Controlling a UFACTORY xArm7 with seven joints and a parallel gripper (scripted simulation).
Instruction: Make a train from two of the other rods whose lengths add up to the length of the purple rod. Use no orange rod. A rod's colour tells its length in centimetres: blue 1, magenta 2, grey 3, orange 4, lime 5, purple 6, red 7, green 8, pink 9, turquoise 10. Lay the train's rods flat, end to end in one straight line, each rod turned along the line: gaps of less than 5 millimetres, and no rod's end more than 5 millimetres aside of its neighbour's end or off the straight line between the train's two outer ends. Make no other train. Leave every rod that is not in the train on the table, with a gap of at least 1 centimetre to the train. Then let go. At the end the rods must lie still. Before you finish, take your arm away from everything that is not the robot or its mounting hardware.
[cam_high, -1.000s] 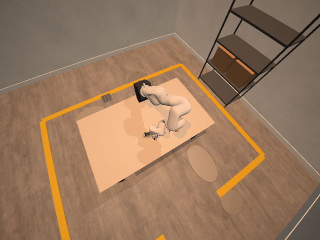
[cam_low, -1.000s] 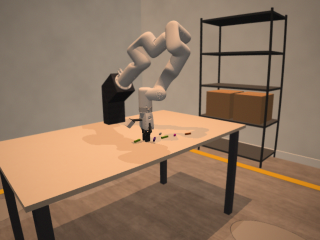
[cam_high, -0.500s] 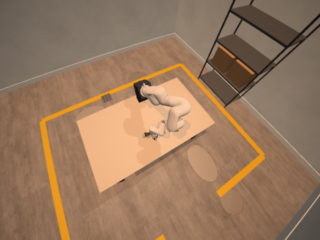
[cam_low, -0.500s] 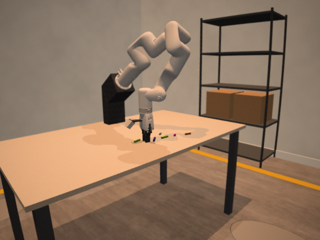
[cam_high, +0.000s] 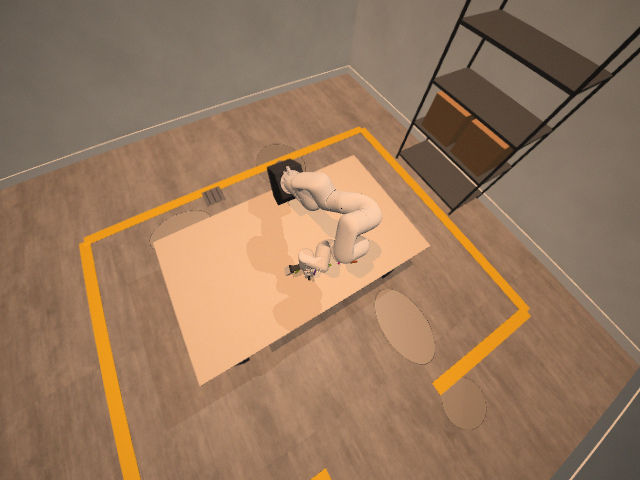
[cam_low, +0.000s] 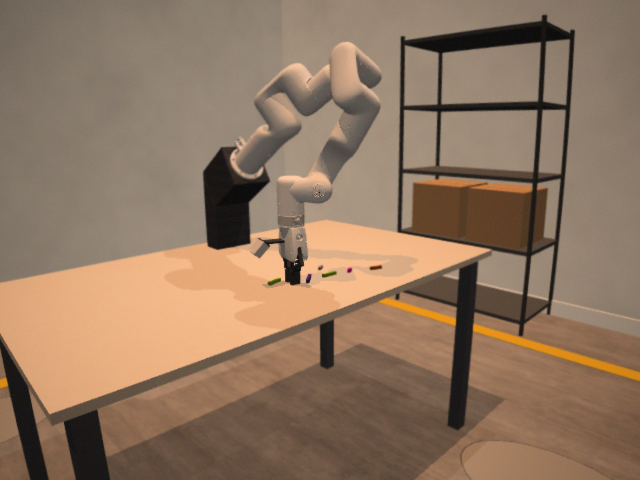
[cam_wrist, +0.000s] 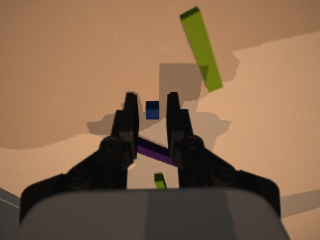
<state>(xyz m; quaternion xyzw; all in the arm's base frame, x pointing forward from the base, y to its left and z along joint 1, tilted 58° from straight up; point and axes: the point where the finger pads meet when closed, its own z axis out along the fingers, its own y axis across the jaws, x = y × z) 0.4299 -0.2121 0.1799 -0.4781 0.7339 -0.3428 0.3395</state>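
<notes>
My gripper is now 2 cm above the small blue rod. Also, from my hand: purple rod (5 cm to the left, 3 cm ahead, 2 cm below); then grey rod (17 cm to the left, 2 cm below, 1 cm ahead); then magenta rod (18 cm to the left, 10 cm ahead, 2 cm below).
</notes>
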